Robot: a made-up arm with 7 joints.
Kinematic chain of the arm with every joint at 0, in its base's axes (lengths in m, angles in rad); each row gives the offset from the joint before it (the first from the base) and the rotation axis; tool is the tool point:
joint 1: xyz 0 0.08 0 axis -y
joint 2: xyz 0 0.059 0 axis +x
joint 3: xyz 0 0 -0.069 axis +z
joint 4: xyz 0 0 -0.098 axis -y
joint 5: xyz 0 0 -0.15 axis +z
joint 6: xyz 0 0 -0.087 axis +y
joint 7: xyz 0 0 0 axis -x
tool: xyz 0 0 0
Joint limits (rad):
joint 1: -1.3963..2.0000
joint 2: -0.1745..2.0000
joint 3: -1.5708..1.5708
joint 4: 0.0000..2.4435
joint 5: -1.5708..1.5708
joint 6: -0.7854..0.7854
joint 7: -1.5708..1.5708
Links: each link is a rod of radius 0.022 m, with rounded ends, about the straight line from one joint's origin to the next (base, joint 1, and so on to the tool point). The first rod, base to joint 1, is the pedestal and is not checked.
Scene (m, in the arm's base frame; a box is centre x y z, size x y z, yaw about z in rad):
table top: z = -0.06
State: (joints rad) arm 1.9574 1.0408 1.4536 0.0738 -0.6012 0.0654 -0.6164
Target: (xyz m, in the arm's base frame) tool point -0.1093 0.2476 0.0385
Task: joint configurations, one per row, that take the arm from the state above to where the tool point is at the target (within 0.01 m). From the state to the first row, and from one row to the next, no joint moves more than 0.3 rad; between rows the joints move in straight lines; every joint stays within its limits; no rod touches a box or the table.
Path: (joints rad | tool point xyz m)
1: 1.9263 0.9979 1.4255 0.3657 -0.6012 0.0654 -0.6164 | 0.1270 0.5108 0.0602
2: 1.8953 0.9550 1.3974 0.6575 -0.6012 0.0654 -0.6164 | 0.0758 0.5109 0.0519
3: 1.8642 0.9121 1.3693 0.9494 -0.6012 0.0654 -0.6164 | 0.0246 0.4957 0.0477
4: 1.8331 0.8692 1.3412 1.2413 -0.6012 0.0654 -0.6164 | -0.0224 0.4661 0.0468
5: 1.8020 0.8263 1.3131 1.5331 -0.6012 0.0654 -0.6164 | -0.0617 0.4236 0.0475
6: 1.7710 0.7834 1.2850 1.8250 -0.6012 0.0654 -0.6164 | -0.0905 0.3707 0.0476
7: 1.7399 0.7405 1.2569 2.1169 -0.6012 0.0654 -0.6164 | -0.1067 0.3108 0.0452
8: 1.7088 0.6976 1.2288 2.4087 -0.6012 0.0654 -0.6164 | -0.1093 0.2476 0.0385

